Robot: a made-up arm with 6 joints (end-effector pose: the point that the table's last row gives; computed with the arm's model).
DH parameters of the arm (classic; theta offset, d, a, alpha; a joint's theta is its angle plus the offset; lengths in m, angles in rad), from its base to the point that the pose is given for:
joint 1: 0 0.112 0 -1.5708
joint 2: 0.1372 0 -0.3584 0
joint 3: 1.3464 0 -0.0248 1.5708
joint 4: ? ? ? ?
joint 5: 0 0 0.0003 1.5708
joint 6: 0 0.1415 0 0
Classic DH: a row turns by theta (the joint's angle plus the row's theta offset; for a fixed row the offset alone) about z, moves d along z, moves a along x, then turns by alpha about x.
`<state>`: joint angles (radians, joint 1 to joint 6).
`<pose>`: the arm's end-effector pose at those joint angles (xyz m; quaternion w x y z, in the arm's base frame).
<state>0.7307 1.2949 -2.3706 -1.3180 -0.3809 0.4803</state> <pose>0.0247 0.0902 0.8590 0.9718 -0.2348 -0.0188 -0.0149</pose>
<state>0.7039 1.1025 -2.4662 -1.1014 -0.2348 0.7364</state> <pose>-0.0996 -0.0464 0.8696 0.9792 -0.0931 -0.0474 0.1739</pose>
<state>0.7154 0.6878 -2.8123 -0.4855 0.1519 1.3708</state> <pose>-0.3694 -0.3344 0.7078 0.6658 0.0122 -0.2523 0.7020</pose>
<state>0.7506 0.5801 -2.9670 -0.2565 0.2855 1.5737</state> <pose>-0.4225 -0.4080 0.6154 0.4727 -0.0550 -0.3050 0.8249</pose>
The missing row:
joint 4: 0 0.2792 0 -1.5708
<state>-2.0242 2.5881 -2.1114 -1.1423 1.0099 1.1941</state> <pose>-0.3811 -0.5329 0.0992 0.1279 -0.8471 -0.2150 0.4689</pose>
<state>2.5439 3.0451 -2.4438 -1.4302 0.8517 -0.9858</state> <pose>-0.5085 0.4739 -0.0770 0.4308 -0.6638 -0.5169 -0.3264</pose>
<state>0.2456 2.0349 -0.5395 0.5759 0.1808 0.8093</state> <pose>0.2620 0.0801 -0.0048 0.0320 -0.5354 -0.8431 -0.0375</pose>
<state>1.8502 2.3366 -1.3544 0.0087 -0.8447 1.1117</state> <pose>-0.1692 0.5930 0.1242 0.0622 -0.2575 0.6774 0.6863</pose>
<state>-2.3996 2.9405 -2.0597 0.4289 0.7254 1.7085</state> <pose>-0.4042 -0.4237 -0.1821 0.0730 0.7926 -0.5916 0.1281</pose>
